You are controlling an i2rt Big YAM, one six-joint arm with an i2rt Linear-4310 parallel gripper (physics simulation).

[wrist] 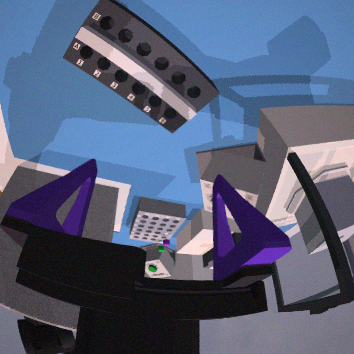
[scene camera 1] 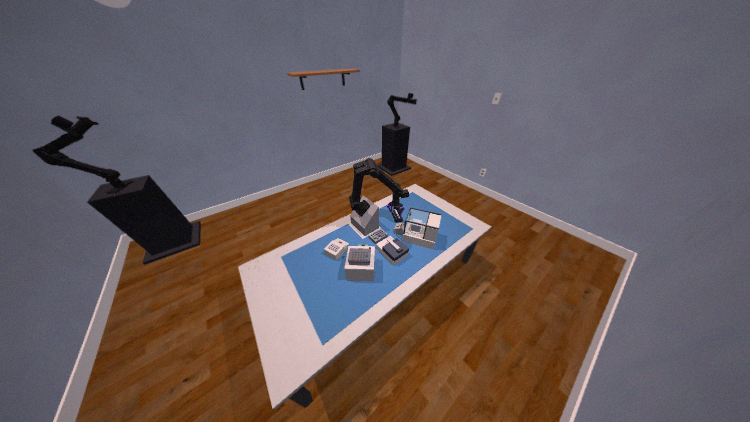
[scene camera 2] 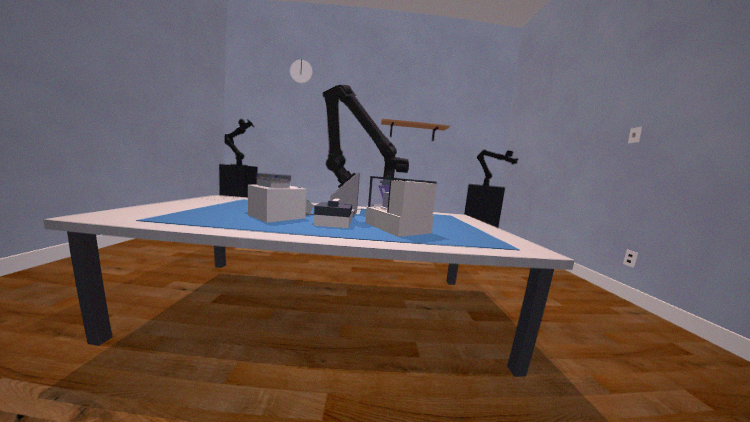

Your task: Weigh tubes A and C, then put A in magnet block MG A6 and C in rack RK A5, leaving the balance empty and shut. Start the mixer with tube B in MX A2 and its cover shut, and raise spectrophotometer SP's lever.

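Frame: origin at the arm's base, x right, y down, z ahead, level; metres.
Where they show: gripper, between the fingertips: (wrist: 155, 171) (scene camera 1: 395, 213); arm's base, origin of its link: (scene camera 1: 363, 208) (scene camera 2: 348, 181).
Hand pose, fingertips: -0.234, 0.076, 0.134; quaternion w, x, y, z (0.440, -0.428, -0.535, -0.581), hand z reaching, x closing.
Note:
Things, the pixels of their top centre, and the offset from my fingertips, as dx, dy, dz. "spot": a spot on its surface instead. Level surfaces: height alone.
- dark magnet block, centre of its top: (wrist: 138, 72) (scene camera 1: 397, 213) -0.052, +0.046, -0.035
- glass-sided balance, centre of its top: (scene camera 2: 395, 175) (scene camera 1: 417, 214) -0.027, -0.129, +0.220
- white box, centre of its top: (wrist: 174, 312) (scene camera 2: 286, 174) (scene camera 1: 360, 246) +0.463, -0.096, +0.211
- dark-topped device, centre of its top: (wrist: 230, 268) (scene camera 2: 336, 199) (scene camera 1: 392, 242) +0.223, -0.008, +0.246
- blue mat, height of its surface: dy +0.094
- small white unit, centre of its top: (scene camera 1: 336, 244) +0.556, +0.024, +0.004
- small box, a spot on its surface: (wrist: 227, 172) spot: +0.018, +0.048, +0.094
My gripper (scene camera 1: 397, 211) (scene camera 2: 384, 192) (wrist: 155, 171) is wide open, with nothing between its purple fingers. In the wrist view the dark magnet block (wrist: 134, 69) lies beyond the fingertips, apart from them. Its rows A and B show dark holes; I cannot tell whether A6 holds a tube. The glass-sided balance (scene camera 1: 431, 236) (scene camera 2: 411, 207) (wrist: 282, 130) stands beside the gripper; its door state is unclear. A rack (scene camera 1: 378, 235) (wrist: 156, 220) with several rows of holes stands near the arm base. Small purple and green spots show at its edge. Tube letters are unreadable.
A white box (scene camera 1: 359, 271) (scene camera 2: 276, 203) with a grey gridded top and a dark-topped device (scene camera 1: 393, 250) (scene camera 2: 333, 209) with a light bar stand on the blue mat (scene camera 1: 335, 314). A small white unit (scene camera 1: 335, 248) is at the left. A small box (wrist: 227, 172) adjoins the balance.

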